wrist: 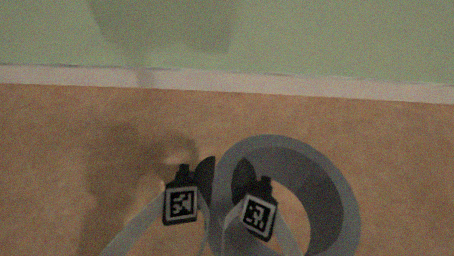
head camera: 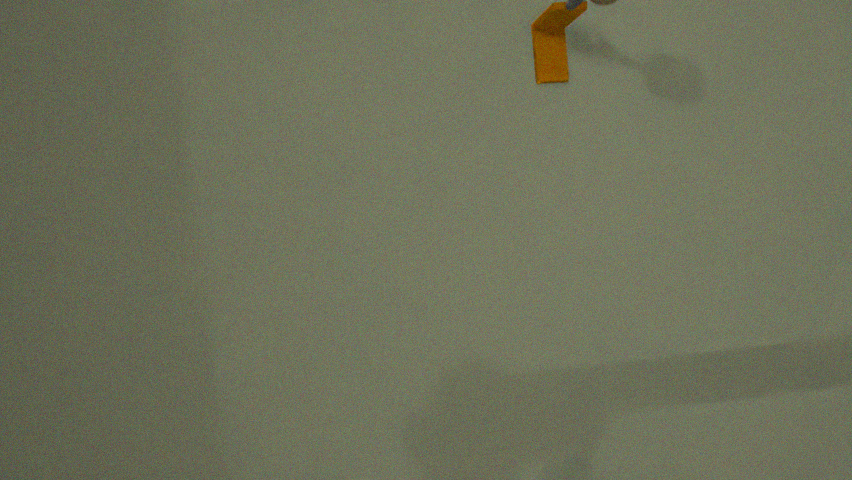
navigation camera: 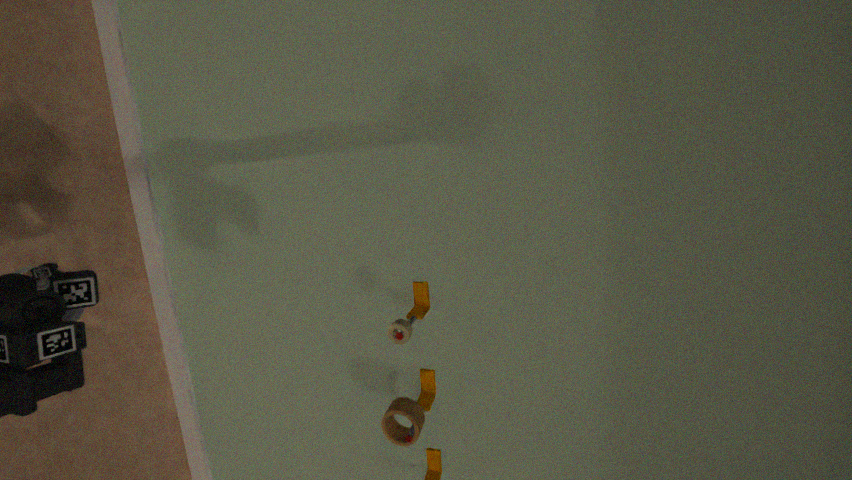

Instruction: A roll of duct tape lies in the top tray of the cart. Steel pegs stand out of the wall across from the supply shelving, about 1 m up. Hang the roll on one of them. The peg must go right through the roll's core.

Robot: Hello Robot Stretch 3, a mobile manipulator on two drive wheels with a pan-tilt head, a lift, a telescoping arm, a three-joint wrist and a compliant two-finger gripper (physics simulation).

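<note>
The grey duct tape roll shows at the lower right of the wrist view. My gripper is shut on the left side of its ring wall, one finger outside and one inside the core. In the navigation view a peg on an orange bracket carries a small cream ring with a red tip in its hole. A second orange bracket has a brown roll on its peg. A third bracket is cut off at the bottom edge; its peg is hidden. In the head view an orange bracket shows at the top.
The green wall carries shadows of the arm. A pale baseboard runs between wall and brown floor. The black wrist with its markers is at the navigation view's left, apart from the brackets.
</note>
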